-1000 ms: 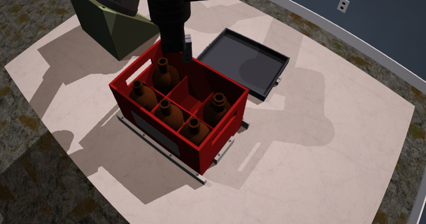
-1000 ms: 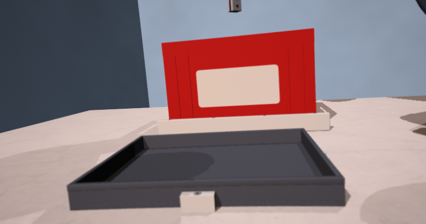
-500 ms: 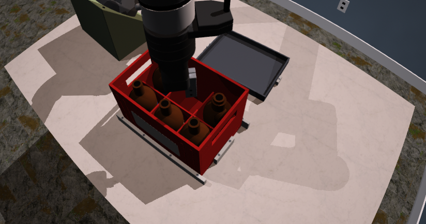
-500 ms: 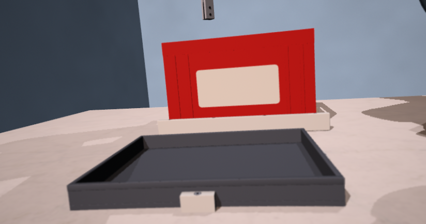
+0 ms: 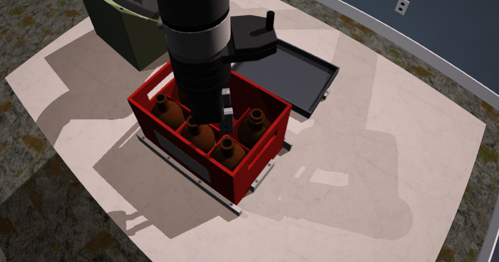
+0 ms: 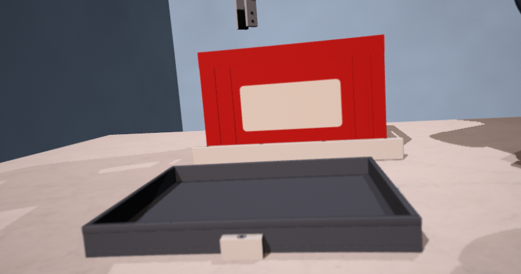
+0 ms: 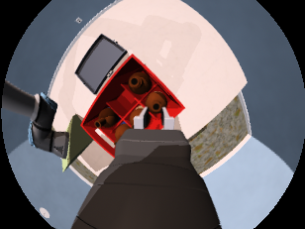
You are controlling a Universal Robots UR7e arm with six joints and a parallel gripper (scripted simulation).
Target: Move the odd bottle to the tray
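My gripper is now 80 mm to the right of the bottle and 150 mm above it. From my hand the other things lie so: dark grey tray (110 mm behind, 320 mm to the left, 230 mm below); red crate (90 mm behind, 30 mm to the left, 160 mm below).
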